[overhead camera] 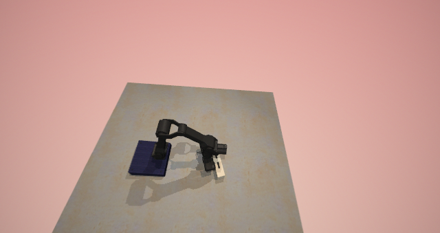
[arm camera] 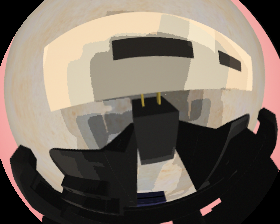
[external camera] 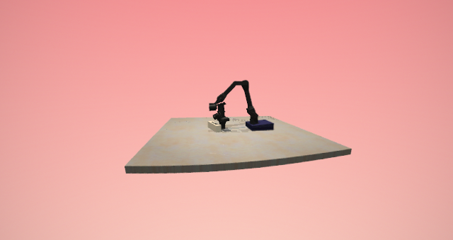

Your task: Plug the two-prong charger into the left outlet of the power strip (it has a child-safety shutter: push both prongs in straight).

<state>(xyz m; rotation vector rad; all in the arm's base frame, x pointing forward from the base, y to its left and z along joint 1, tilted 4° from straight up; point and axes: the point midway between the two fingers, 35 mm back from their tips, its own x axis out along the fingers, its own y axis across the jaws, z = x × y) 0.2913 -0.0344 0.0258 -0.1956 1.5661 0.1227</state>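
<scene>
My gripper tip is 2 cm short of the dark charger and 1 cm below it.
</scene>
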